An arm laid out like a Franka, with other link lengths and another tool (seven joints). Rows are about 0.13 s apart.
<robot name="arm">
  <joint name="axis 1" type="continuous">
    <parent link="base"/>
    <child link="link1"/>
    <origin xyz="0 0 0.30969"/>
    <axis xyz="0 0 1"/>
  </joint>
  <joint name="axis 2" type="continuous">
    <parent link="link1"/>
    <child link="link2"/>
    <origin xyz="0 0 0" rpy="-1.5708 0 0"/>
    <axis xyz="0 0 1"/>
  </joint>
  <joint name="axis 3" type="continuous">
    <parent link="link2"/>
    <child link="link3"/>
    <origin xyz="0 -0.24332 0" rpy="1.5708 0 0"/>
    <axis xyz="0 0 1"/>
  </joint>
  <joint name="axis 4" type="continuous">
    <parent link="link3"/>
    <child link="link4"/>
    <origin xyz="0.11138 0 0" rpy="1.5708 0 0"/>
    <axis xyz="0 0 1"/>
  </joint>
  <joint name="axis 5" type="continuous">
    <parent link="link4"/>
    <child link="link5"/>
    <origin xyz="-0.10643 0.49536 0" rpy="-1.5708 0 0"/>
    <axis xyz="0 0 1"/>
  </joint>
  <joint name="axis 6" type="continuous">
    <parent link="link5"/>
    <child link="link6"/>
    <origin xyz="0 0 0" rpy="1.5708 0 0"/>
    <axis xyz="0 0 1"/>
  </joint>
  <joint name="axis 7" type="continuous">
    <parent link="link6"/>
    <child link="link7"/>
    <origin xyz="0.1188 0 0" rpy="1.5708 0 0"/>
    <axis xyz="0 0 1"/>
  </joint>
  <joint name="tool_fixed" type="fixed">
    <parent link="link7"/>
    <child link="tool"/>
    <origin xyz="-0.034 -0.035 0.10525" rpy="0.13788 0 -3.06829"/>
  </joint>
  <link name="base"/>
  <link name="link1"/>
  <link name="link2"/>
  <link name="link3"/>
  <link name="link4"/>
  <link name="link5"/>
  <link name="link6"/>
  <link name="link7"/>
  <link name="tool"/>
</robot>
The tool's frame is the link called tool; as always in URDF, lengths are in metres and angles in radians. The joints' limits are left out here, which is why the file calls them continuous.
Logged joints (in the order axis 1, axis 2, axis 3, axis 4, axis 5, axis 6, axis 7), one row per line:
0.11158, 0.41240, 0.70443, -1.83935, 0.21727, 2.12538, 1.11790
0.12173, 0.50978, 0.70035, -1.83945, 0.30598, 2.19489, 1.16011
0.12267, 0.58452, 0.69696, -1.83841, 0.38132, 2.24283, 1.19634
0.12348, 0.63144, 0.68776, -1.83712, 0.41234, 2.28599, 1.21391
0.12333, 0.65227, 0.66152, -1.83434, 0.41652, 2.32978, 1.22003
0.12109, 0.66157, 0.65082, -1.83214, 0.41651, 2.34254, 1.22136
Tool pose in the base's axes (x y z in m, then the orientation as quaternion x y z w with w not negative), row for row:
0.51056, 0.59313, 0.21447, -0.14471, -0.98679, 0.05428, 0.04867
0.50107, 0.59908, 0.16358, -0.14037, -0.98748, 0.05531, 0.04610
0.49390, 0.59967, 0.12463, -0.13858, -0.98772, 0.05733, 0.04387
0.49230, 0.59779, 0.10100, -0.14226, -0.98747, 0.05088, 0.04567
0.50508, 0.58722, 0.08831, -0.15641, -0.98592, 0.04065, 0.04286
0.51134, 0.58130, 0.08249, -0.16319, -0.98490, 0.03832, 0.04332
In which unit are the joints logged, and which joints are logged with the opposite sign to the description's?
The joints are logged in radians. Opposite sign: axis 5.
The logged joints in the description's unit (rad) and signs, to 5 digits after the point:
0.11158, 0.41240, 0.70443, -1.83935, -0.21727, 2.12538, 1.11790
0.12173, 0.50978, 0.70035, -1.83945, -0.30598, 2.19489, 1.16011
0.12267, 0.58452, 0.69696, -1.83841, -0.38132, 2.24283, 1.19634
0.12348, 0.63144, 0.68776, -1.83712, -0.41234, 2.28599, 1.21391
0.12333, 0.65227, 0.66152, -1.83434, -0.41652, 2.32978, 1.22003
0.12109, 0.66157, 0.65082, -1.83214, -0.41651, 2.34254, 1.22136

